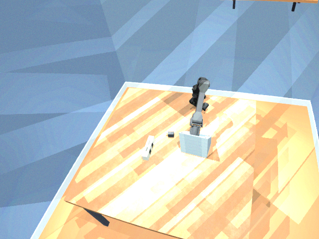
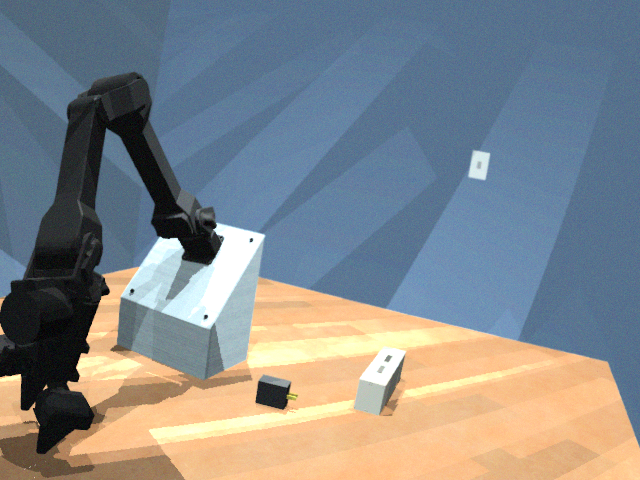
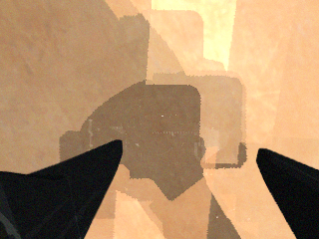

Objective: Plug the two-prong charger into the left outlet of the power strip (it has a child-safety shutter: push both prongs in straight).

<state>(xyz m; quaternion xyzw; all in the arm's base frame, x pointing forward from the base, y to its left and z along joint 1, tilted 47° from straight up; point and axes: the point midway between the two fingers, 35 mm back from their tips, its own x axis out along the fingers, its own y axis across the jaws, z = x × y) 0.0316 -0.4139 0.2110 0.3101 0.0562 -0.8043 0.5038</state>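
Now: the two-prong charger 340 mm to the left of my gripper tip, 200 mm ahead of it and 10 mm above it.
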